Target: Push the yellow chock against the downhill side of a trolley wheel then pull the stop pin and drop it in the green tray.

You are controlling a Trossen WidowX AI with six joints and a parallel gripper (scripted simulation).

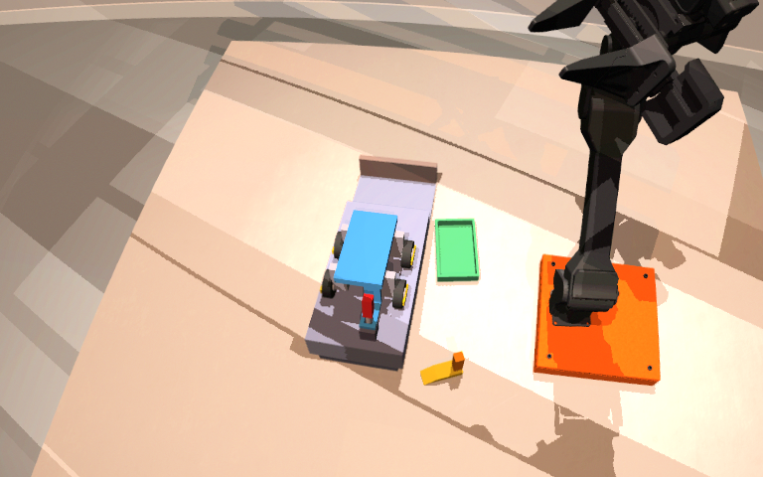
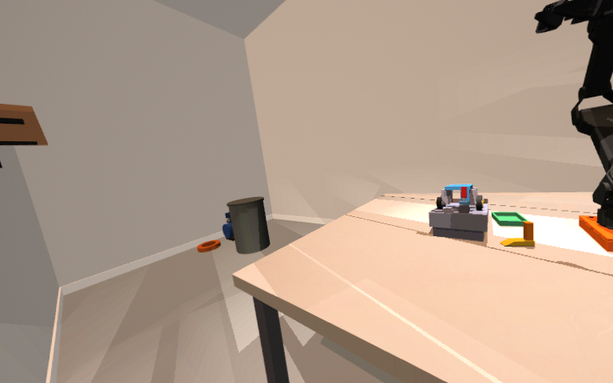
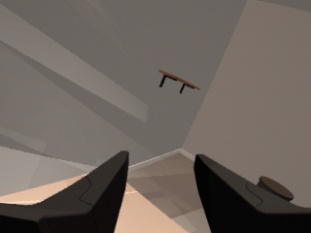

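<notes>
The yellow chock is 57 cm below my gripper tip, 5 cm to the left of it and 5 cm ahead of it. From my gripper tip the other things lie so: grey ramp: 55 cm below, 17 cm ahead, 9 cm to the right; blue-topped trolley: 48 cm below, 17 cm ahead, 9 cm to the right; red-headed stop pin: 47 cm below, 16 cm ahead, 1 cm to the left.
</notes>
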